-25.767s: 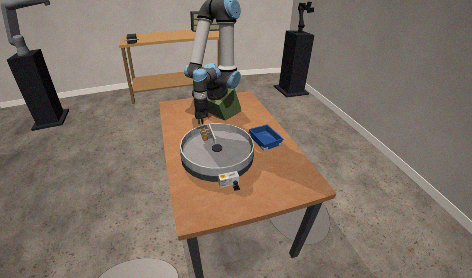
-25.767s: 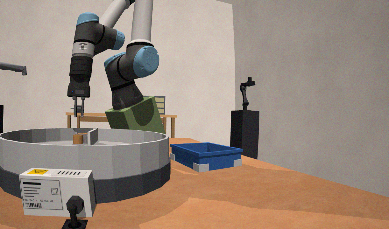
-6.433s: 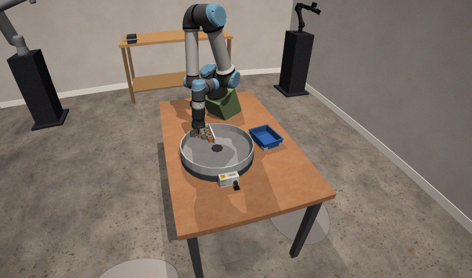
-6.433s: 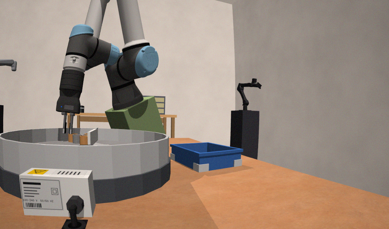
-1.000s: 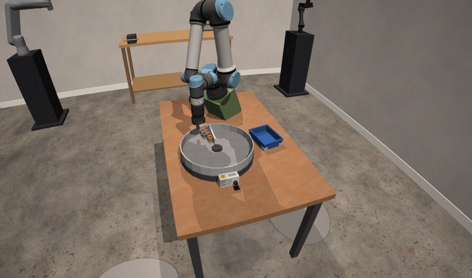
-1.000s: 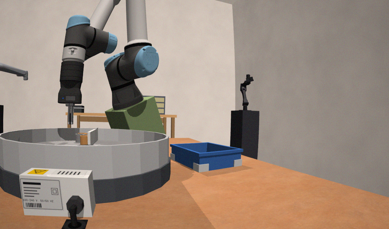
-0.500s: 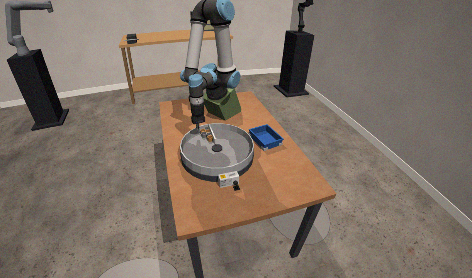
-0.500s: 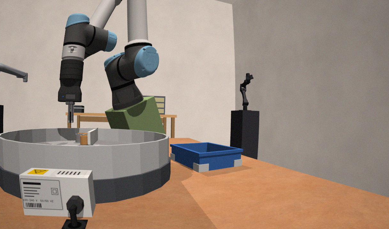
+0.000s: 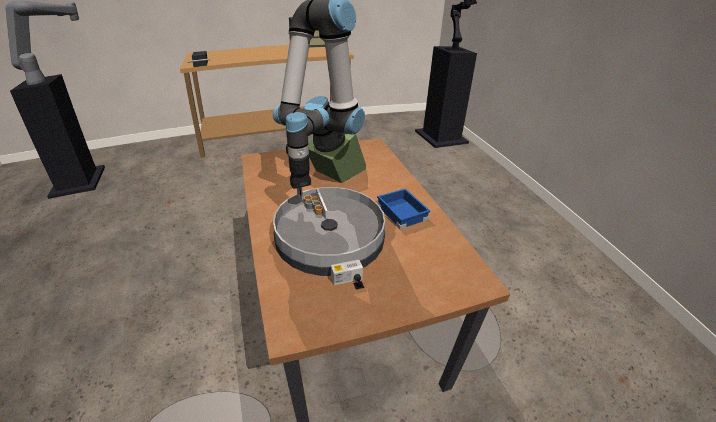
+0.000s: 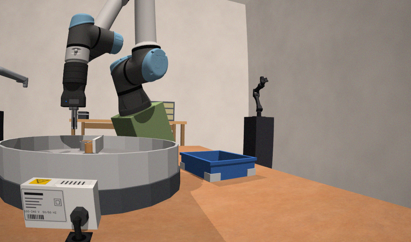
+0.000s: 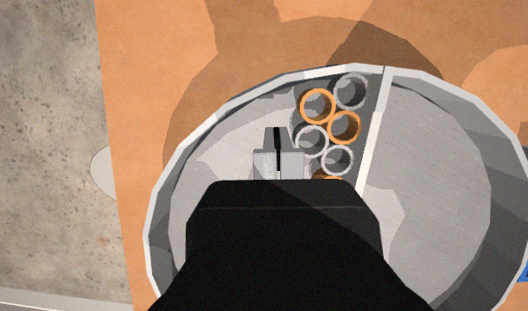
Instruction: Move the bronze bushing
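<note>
Right now my hand is 150 mm short of the grey turntable, 80 mm to the right of it and 80 mm above it. From my hand the other things lie so: blue crate 100 mm ahead, 420 mm to the left, 110 mm below.
</note>
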